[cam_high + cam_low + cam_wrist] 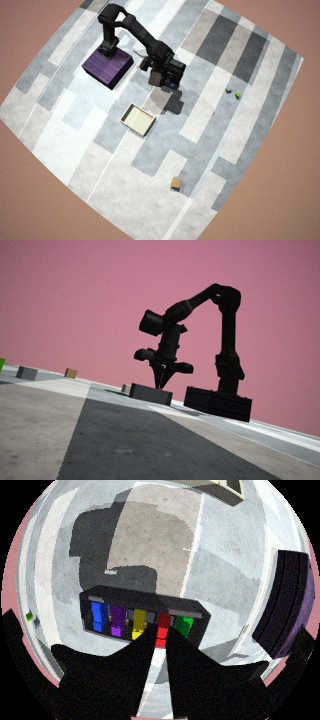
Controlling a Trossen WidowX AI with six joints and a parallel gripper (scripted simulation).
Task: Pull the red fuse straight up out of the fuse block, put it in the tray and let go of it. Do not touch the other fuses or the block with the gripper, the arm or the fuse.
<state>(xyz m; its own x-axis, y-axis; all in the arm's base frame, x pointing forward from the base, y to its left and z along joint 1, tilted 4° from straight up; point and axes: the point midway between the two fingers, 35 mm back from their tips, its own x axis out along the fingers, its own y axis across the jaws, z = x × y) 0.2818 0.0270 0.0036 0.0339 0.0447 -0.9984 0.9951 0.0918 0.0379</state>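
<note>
Now: the cream tray 10 mm ahead of my gripper tip, 220 mm to the right of it and 40 mm below it. Round my gripper tip: small green cube 350 mm ahead, 120 mm to the left, 30 mm below; red fuse 10 mm below; small dark piece 300 mm ahead, 130 mm to the left, 30 mm below.
</note>
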